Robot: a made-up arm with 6 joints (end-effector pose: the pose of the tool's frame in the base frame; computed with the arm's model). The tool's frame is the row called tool. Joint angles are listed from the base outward.
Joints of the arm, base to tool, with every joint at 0 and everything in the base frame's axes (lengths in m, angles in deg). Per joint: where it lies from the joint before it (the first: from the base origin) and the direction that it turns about. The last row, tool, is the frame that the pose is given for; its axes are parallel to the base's.
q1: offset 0 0 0.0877 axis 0 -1 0
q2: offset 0.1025 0.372 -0.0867 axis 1 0 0
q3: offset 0.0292 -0.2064 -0.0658 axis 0 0 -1
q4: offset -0.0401 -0.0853 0.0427 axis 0 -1 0
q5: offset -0.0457 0.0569 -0.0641 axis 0 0 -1
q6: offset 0.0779 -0.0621 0.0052 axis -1 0 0
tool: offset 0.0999 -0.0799 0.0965
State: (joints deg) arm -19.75 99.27 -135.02 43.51 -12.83 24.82
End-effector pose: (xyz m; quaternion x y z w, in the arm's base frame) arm 0.0811 0.2705 -0.1930 0.4524 -0.8579 0.1853 0.1580
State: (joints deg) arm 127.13 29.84 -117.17 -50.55 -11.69 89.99
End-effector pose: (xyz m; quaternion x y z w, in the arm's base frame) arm 0.1686 0.2692 0.3040 0.7844 0.4065 0.1568 0.4414
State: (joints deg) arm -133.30 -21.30 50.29 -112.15 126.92 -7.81
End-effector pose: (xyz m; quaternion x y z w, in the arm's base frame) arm 0.0857 0.1513 -0.1689 0.8491 -0.1511 -0.1916 0.4684
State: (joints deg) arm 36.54 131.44 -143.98 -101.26 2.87 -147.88
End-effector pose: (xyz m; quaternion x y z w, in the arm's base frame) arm 0.4372 0.6453 0.1337 0.4904 0.1886 0.7521 0.3978
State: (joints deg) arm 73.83 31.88 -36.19 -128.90 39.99 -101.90
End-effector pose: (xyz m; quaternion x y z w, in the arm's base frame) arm 0.3190 -0.0957 0.1494 0.3941 0.0493 -0.2282 0.8889
